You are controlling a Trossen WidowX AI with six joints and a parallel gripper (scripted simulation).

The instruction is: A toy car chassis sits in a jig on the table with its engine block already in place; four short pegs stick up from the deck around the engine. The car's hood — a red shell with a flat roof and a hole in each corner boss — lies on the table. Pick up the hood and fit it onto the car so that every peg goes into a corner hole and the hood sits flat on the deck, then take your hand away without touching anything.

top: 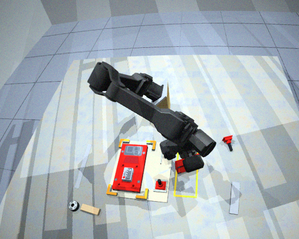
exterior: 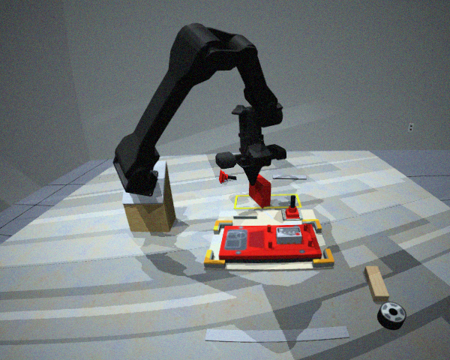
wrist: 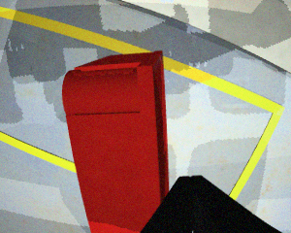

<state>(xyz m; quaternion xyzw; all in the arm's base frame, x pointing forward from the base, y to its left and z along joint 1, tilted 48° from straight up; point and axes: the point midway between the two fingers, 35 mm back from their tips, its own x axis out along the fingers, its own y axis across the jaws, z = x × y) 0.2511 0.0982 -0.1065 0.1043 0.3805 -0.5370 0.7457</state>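
The black post is 11 cm ahead of my gripper tip, 8 cm to the right of it and 2 cm below it. The rest, counted from my gripper tip: wooden block (25 cm ahead, 32 cm to the right, 5 cm below); then red hood (2 cm ahead, 1 cm to the left, 2 cm below); then grey engine block (9 cm ahead, 20 cm to the right, 3 cm below).
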